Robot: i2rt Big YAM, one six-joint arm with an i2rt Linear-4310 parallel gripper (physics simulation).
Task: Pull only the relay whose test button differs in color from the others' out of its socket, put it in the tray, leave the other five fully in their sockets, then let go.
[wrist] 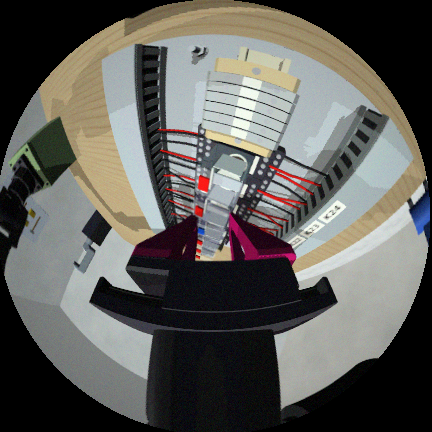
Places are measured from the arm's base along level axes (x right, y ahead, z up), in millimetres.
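Pixels of known places: gripper, fingertip midpoint: (213, 217); arm's base, link origin: (28, 173).
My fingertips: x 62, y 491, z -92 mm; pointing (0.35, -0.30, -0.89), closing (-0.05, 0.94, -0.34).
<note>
Ahead of a thing's pixels: the offset from my fingertips to its top centre. "pt": to the spot under its first point.
A row of clear-cased relays runs away from the terminal blocks down the middle of the wrist view. The nearest relay @[dx -52, dy +5, dz +15 mm] (230, 170) has a red test button @[dx -53, dy -4, dz +15 mm] (203, 183), and the one after it has another red button @[dx -25, dy -7, dz +15 mm] (198, 211). The relay with the blue button @[dx +6, dy +1, dz +15 mm] (201, 231) stands third in the row, in line with its neighbours. Further relays with small red buttons @[dx +35, dy -1, dz +15 mm] (199, 243) follow. My gripper (213, 217) has its magenta fingers on both sides of the blue-button relay and is shut on it. Its lower part and socket are hidden. The tray cannot be made out.
Terminal blocks @[dx -98, dy +10, dz -8 mm] (247, 107) stand beyond the near end of the row. Slotted wire ducts @[dx +0, dy -100, dz -12 mm] (150, 95) @[dx +17, dy +101, dz -12 mm] (345, 155) flank it, with red and black wires leading in. Labels such as K24 @[pt dx -45, dy +98, dz -11 mm] (332, 212) lie at the right. A green box (47, 150) stands left, and a blue object (422, 215) shows at the right edge.
</note>
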